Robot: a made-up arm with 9 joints. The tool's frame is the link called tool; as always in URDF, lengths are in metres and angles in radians. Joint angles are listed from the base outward.
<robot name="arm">
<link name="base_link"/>
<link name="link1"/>
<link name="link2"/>
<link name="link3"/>
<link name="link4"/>
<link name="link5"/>
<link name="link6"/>
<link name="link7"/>
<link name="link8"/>
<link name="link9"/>
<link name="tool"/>
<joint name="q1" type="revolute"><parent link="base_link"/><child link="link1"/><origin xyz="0 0 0.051" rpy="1.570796 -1.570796 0"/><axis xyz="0 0 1"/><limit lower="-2.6" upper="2.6"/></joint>
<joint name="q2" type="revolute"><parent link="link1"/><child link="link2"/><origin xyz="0.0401 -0.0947 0.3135" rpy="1.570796 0 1.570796"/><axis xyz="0 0 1"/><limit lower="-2.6" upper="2.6"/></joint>
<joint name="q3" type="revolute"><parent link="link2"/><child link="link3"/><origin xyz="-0.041 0.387 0.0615" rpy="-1.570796 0 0"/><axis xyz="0 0 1"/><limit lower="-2.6" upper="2.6"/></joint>
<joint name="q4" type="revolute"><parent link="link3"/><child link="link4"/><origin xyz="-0.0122 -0.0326 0.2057" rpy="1.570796 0 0"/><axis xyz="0 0 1"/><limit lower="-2.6" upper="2.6"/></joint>
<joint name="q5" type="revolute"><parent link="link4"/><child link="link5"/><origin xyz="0.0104 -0.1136 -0.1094" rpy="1.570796 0 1.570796"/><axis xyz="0 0 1"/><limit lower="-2.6" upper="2.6"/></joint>
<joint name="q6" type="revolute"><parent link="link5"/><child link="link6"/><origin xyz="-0.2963 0.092 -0.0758" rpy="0 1.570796 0"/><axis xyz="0 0 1"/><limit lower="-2.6" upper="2.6"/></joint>
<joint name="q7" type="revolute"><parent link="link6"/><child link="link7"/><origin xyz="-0.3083 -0.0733 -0.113" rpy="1.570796 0 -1.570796"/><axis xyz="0 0 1"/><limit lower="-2.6" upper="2.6"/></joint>
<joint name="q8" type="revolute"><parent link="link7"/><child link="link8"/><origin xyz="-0.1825 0.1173 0.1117" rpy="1.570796 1.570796 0"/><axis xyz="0 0 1"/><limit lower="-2.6" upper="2.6"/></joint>
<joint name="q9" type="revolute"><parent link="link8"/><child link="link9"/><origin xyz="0.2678 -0.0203 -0.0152" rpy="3.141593 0 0"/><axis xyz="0 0 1"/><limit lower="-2.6" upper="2.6"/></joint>
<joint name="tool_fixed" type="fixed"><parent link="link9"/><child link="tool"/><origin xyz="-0.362 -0.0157 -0.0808" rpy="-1.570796 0 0"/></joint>
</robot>
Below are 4 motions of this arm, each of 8 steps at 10 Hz.
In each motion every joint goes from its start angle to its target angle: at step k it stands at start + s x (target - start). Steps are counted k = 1, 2, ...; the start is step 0. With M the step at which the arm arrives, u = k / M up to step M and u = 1 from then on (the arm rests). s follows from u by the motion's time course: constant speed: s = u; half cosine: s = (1 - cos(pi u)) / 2; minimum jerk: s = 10 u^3 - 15 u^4 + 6 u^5.
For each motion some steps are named. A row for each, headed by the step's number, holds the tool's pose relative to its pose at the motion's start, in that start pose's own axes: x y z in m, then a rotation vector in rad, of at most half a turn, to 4 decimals.
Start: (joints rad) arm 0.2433 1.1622 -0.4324 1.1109 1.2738 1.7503 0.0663 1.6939 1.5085
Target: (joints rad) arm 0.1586 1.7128 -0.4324 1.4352 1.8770 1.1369 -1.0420 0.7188 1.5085
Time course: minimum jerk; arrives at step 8
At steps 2, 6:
2: -0.0072 -0.0396 -0.0391 0.1536 -0.1191 0.0814
6: -0.0262 -0.1366 -0.2640 1.2230 -0.7486 0.3488

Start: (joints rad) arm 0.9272 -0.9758 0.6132 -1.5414 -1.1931 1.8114 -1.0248 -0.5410 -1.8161
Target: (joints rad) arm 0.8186 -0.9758 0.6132 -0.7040 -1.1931 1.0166 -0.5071 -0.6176 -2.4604
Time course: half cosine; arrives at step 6
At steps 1, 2, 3, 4, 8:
1: -0.0126 0.0475 0.0429 0.0854 0.0939 -0.0326
2: -0.0220 0.1444 0.1920 0.3113 0.3726 -0.1007
3: 0.0375 0.1858 0.4270 0.5976 0.7978 -0.1430
4: 0.1844 0.1294 0.6245 0.8510 1.2648 -0.1243
8: 0.3975 0.0168 0.7177 1.0609 1.7647 -0.0404

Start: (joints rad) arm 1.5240 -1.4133 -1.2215 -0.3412 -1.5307 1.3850 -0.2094 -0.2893 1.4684
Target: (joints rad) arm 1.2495 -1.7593 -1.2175 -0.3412 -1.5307 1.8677 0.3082 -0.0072 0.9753
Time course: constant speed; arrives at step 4
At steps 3, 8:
3: 0.0138 -0.1332 -0.0219 -0.1970 -0.0782 0.4195
8: 0.0231 -0.1696 -0.0383 -0.3627 -0.1059 0.5008

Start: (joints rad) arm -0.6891 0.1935 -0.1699 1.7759 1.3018 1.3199 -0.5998 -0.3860 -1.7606
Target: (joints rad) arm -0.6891 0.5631 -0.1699 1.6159 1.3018 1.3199 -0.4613 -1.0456 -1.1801
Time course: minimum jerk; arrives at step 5
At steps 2, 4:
2: -0.0451 -0.0219 -0.2413 -0.0366 -0.4386 0.0063
4: 0.0745 -0.1072 -0.6435 -0.0972 -1.3036 0.0593

